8 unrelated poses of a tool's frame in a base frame.
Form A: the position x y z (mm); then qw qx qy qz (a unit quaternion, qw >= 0).
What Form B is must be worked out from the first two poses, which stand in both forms.
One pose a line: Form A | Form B
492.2, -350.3, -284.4, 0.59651, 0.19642, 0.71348, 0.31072 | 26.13, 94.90, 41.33, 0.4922, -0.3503, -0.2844
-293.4, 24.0, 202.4, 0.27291, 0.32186, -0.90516, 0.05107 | 49.62, -139.56, 7.87, -0.2934, 0.0240, 0.2024
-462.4, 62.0, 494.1, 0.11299, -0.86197, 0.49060, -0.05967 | -144.90, 82.47, -10.03, -0.4624, 0.0620, 0.4941
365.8, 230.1, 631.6, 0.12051, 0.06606, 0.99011, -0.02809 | 11.06, 165.72, -4.70, 0.3658, 0.2301, 0.6316
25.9, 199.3, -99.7, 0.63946, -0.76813, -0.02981, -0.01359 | -100.41, -3.90, -1.78, 0.0259, 0.1993, -0.0997
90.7, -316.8, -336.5, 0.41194, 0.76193, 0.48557, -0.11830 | 109.83, 69.99, -17.05, 0.0907, -0.3168, -0.3365
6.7, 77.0, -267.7, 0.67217, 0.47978, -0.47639, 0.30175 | 61.90, -61.47, 38.93, 0.0067, 0.0770, -0.2677
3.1, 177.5, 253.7, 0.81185, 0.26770, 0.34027, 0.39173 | 32.76, 41.64, 47.93, 0.0031, 0.1775, 0.2537
